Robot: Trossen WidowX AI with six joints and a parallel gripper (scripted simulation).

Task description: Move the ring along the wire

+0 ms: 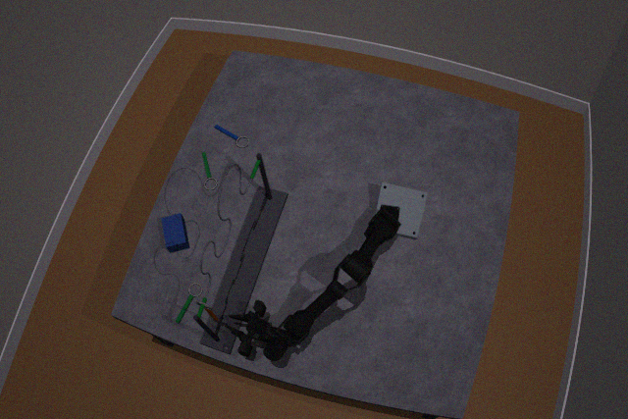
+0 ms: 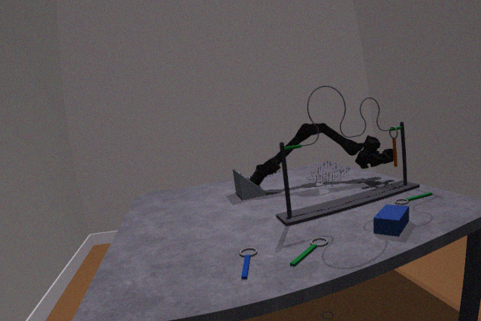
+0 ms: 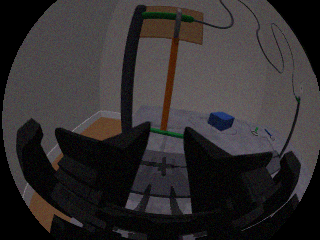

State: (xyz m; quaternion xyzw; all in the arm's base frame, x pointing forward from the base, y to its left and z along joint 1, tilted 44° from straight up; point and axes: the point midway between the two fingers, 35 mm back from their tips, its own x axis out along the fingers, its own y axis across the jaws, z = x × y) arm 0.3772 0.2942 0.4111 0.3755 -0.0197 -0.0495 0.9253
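My gripper tip is now 80 mm below the ring with orange handle and 40 mm short of it. Also, from my gripper tip: blue-handled ring (740 mm to the right, 210 mm ahead, 120 mm below).
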